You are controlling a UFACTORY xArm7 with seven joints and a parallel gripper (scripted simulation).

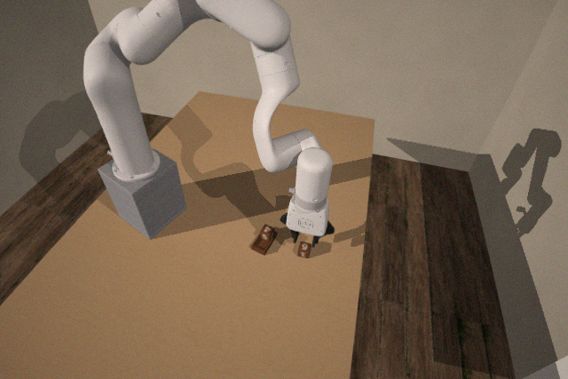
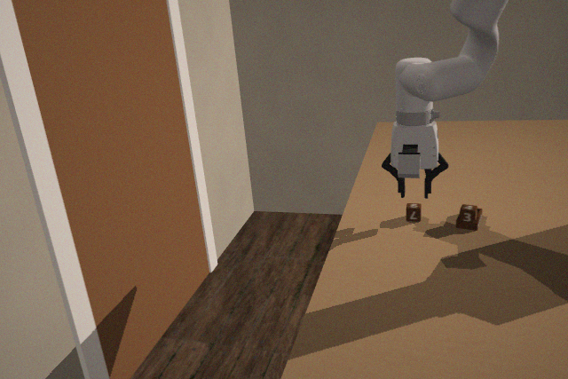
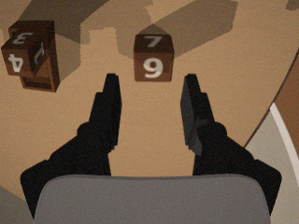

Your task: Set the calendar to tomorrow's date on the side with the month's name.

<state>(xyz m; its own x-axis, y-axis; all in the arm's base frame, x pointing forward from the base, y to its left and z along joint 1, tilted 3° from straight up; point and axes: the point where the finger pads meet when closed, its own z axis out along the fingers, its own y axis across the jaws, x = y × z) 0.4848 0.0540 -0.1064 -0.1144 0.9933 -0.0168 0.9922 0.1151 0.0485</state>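
My hand is 60 mm above the digit cube. The rest, counted from my hand: brown calendar tray (120 mm behind, 10 mm to the right, 70 mm below).
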